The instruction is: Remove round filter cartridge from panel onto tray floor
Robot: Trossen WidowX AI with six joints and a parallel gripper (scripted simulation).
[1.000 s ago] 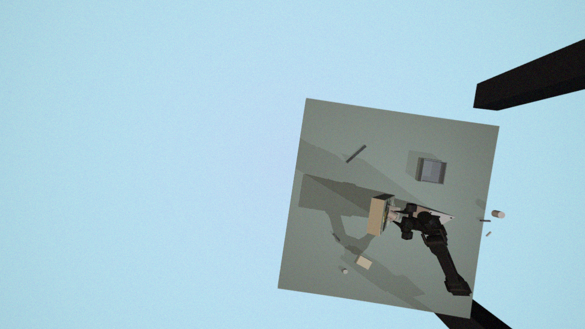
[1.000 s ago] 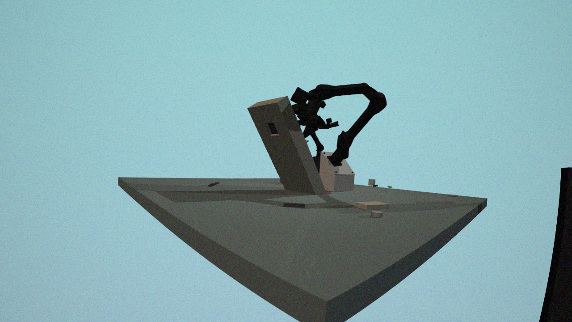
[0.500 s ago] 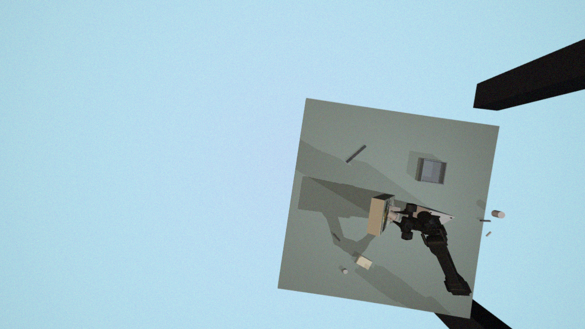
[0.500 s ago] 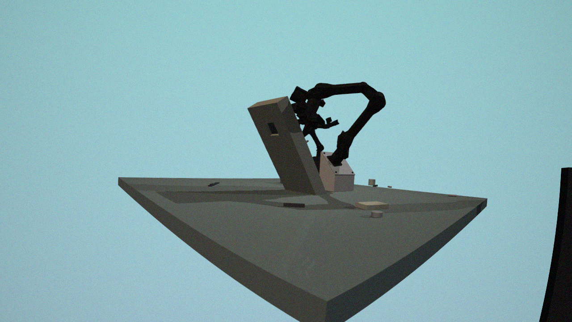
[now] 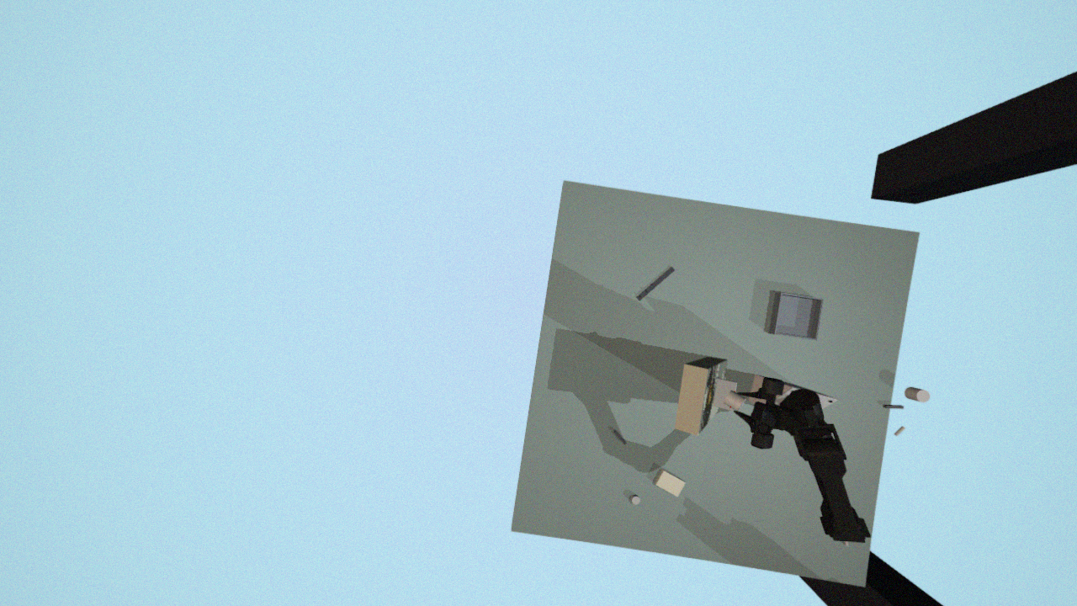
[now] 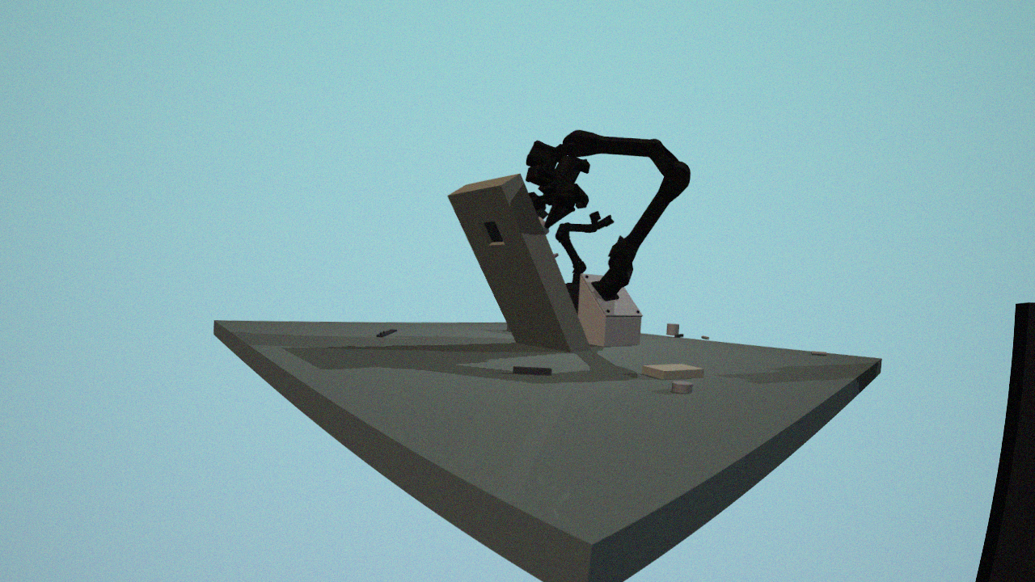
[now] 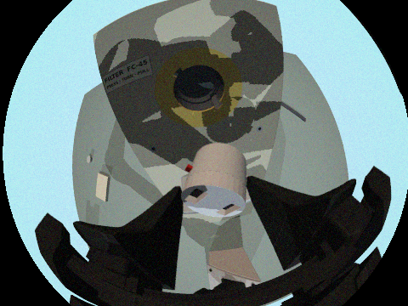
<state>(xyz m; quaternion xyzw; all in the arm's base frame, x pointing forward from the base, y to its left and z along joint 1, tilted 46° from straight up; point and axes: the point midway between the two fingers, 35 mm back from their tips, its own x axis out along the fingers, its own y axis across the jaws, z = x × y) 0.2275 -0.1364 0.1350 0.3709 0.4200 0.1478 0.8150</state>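
My gripper tip is now 330 mm past the grey square tray, 280 mm to the left of it and 260 mm above it. Also, from my gripper tip: tan block 380 mm to the left, 270 mm below, 40 mm ahead; then small cylinder 460 mm to the left, 270 mm below, 160 mm ahead; then round filter cartridge right at my gripper tip.
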